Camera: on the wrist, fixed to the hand. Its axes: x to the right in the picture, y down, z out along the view.
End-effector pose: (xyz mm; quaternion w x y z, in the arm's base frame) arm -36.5 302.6 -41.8 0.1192 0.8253 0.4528 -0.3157
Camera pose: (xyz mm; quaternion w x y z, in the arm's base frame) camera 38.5 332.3 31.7 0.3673 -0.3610 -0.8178 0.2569
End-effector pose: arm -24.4 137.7 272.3 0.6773 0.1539 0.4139 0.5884
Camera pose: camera -126.0 122.0 235.7 0.7650 -0.1229 0.6258 -0.0896
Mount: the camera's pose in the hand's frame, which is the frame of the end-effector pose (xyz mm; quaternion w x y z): 3.0 38.5 -102.1 0.7055 0.2043 0.1657 -0.6580
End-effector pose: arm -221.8 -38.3 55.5 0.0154 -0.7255 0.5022 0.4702
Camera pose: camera -182.2 -110.0 127.6 0.3853 -0.9172 -0.0245 0.0988
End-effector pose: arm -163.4 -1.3 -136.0 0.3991 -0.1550 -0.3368 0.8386
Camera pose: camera -133.1 28.6 -236.5 0.9209 0.0548 -0.1022 0.3722
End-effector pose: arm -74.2 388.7 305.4 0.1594 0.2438 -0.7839 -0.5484
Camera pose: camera -31.9 318.0 376.9 0.1683 -0.8113 0.4783 0.2912
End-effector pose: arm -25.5 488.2 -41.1 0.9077 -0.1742 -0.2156 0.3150
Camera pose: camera 8.7 500.2 -144.1 0.9190 0.1522 -0.0520 -0.3599
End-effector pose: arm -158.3 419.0 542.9 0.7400 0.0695 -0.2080 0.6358
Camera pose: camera -172.9 466.2 445.6 0.9608 0.2317 0.1515 0.0156
